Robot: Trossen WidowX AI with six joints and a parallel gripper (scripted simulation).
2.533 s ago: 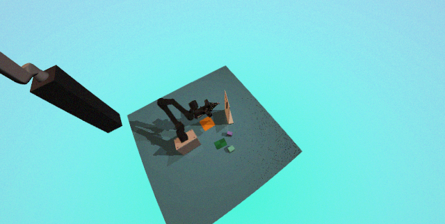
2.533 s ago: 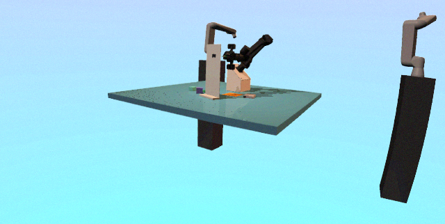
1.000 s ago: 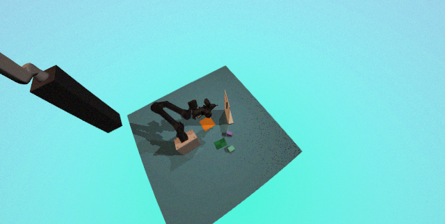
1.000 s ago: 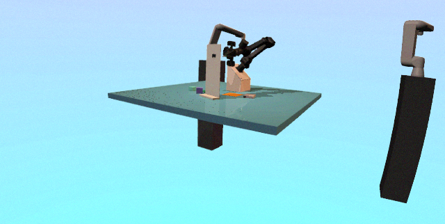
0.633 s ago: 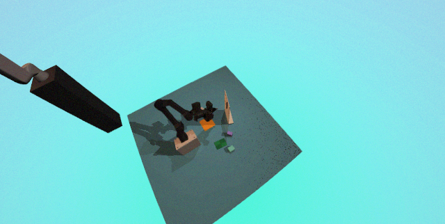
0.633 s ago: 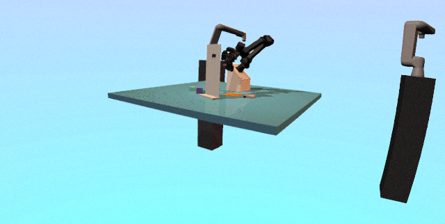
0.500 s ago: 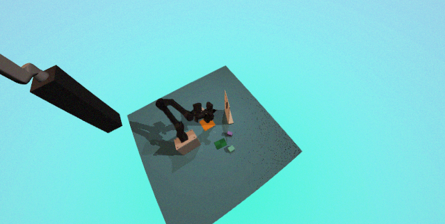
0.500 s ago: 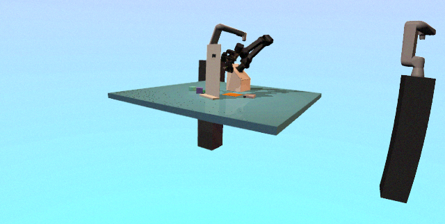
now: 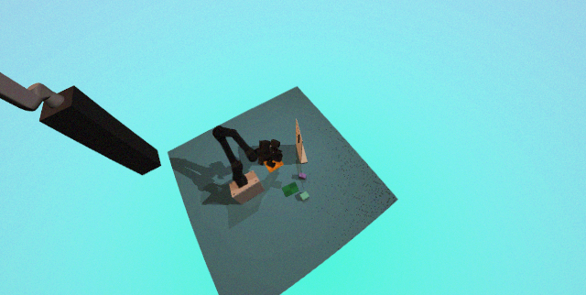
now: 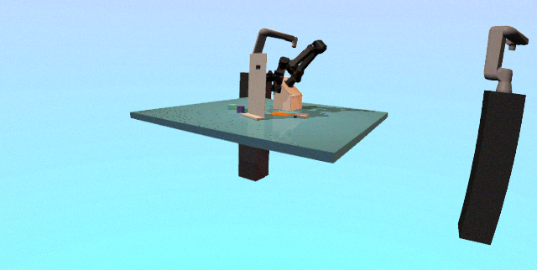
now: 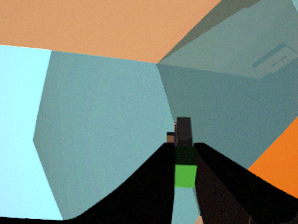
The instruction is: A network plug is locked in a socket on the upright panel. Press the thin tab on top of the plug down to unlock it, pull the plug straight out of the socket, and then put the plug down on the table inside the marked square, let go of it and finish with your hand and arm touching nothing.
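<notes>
Now: gripper tip 14 cm above the orange marked square, 7 cm past it and 1 cm to the right of it. From my gripper tip the other things lie so: upright tan panel: 14 cm ahead, 3 cm to the right, 3 cm above; network plug: right at my gripper tip; purple cube: 21 cm to the right, 12 cm below, 6 cm ahead.
</notes>
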